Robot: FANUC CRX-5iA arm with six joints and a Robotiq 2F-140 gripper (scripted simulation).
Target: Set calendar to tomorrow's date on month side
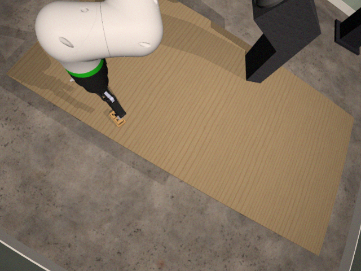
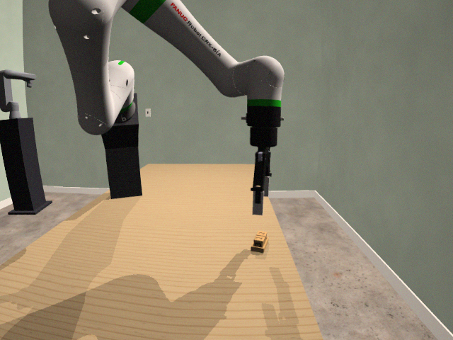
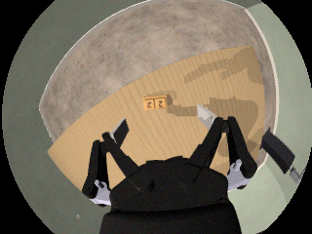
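Right now the wooden tray is 15 cm below my hand, 1 cm to the left of it and 1 cm ahead of it.
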